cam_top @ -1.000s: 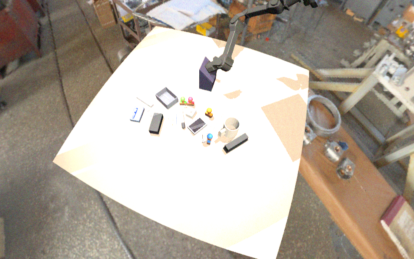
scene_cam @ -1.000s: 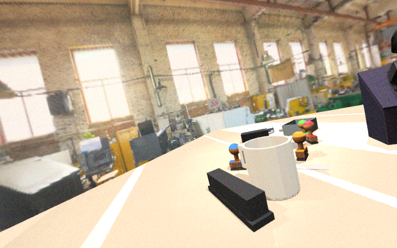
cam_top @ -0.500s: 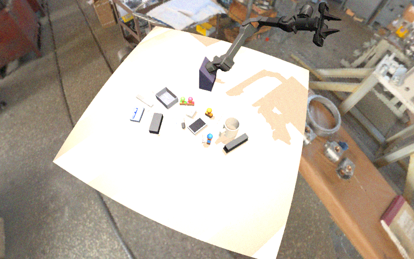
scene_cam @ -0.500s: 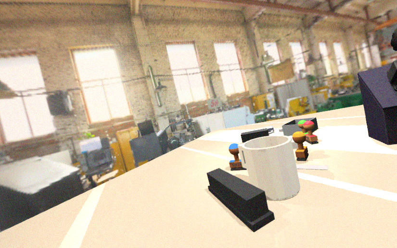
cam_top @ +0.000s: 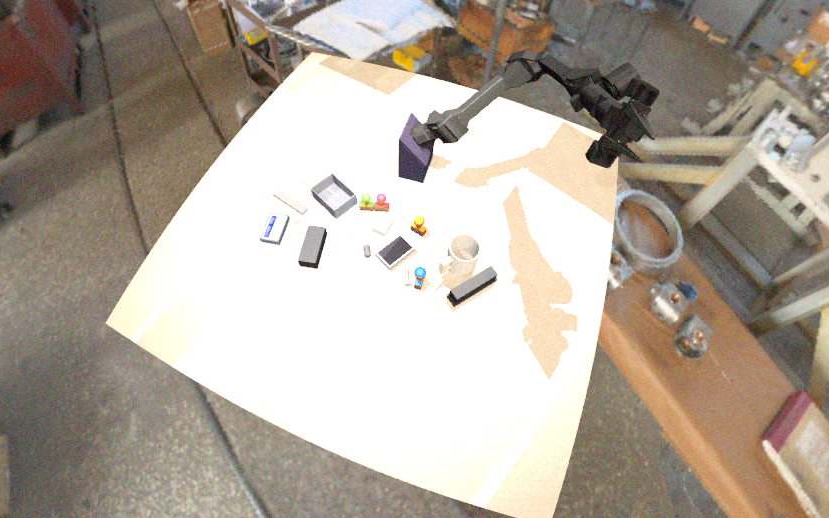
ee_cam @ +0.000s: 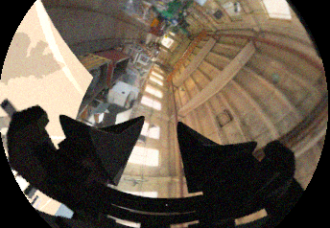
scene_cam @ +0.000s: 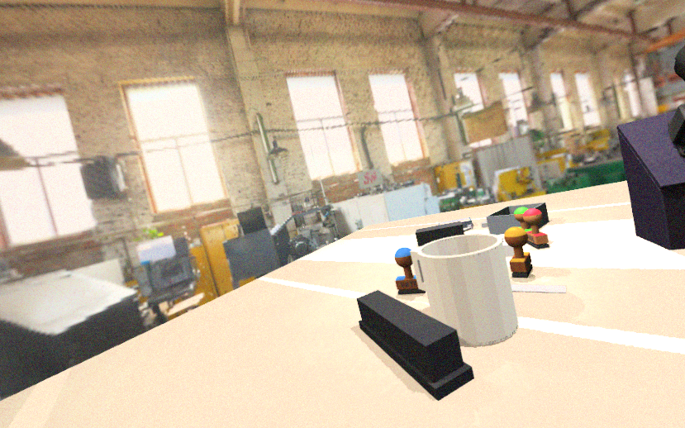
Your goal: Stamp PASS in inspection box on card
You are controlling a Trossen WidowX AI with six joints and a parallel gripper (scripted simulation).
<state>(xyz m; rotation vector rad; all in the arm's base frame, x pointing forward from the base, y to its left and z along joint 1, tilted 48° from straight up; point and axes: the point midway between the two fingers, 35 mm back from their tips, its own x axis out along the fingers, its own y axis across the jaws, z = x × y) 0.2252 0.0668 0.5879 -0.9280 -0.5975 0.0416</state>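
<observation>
The green-knobbed stamp is 2 cm ahead of my gripper tip, 56 cm to the right of it and 50 cm below it. Round my gripper tip: black bar 13 cm ahead, 20 cm to the right, 50 cm below; then white mug 8 cm ahead, 26 cm to the right, 48 cm below; then blue-topped stamp 17 cm ahead, 33 cm to the right, 50 cm below.
</observation>
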